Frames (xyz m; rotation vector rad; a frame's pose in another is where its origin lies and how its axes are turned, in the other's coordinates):
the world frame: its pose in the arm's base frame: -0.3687 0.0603 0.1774 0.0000 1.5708 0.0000
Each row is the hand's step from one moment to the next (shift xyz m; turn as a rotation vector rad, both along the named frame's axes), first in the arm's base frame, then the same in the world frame.
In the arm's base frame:
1: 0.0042 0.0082 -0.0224 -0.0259 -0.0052 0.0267
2: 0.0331 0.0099 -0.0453 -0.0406 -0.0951 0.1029
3: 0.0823 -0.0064 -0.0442 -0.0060 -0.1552 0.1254
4: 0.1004 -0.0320 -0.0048 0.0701 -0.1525 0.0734
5: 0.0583 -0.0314 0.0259 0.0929 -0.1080 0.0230
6: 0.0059 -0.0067 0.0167 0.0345 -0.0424 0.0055
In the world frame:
1: 0.0224 0.0082 0.0042 -0.0267 -0.0052 -0.0259
2: 0.0453 0.0099 0.0331 -0.1029 -0.0951 -0.0406
3: 0.0442 -0.0064 0.0823 -0.1254 -0.1552 -0.0060
4: 0.0048 -0.0320 0.1004 -0.0734 -0.1525 0.0701
5: -0.0259 -0.0314 0.0583 -0.0230 -0.1080 0.0929
6: -0.0167 -0.0067 0.0059 -0.0055 -0.0424 0.0345

